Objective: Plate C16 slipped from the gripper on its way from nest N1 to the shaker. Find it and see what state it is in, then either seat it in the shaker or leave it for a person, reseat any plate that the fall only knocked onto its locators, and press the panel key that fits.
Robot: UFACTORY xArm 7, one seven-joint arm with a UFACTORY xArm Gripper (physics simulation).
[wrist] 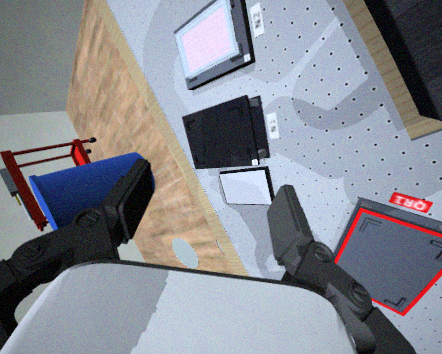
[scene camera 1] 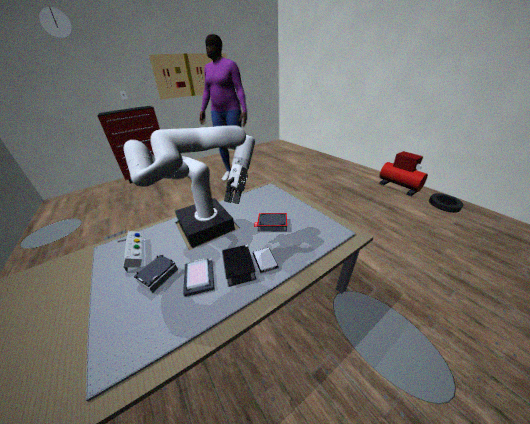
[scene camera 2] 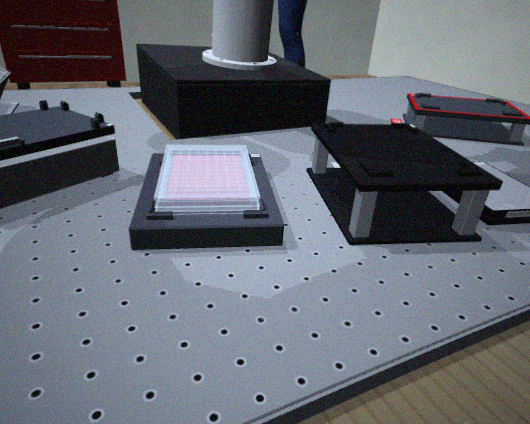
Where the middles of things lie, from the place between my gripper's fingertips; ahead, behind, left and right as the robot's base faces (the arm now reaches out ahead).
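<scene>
The shaker (scene camera 2: 55, 148) is 6 cm behind my hand, 39 cm to the right of it and 23 cm below it. As for the white plate (wrist: 252, 186), my hand is 16 cm short of it, 4 cm to the right of it and, at this moment, 25 cm above it.
</scene>
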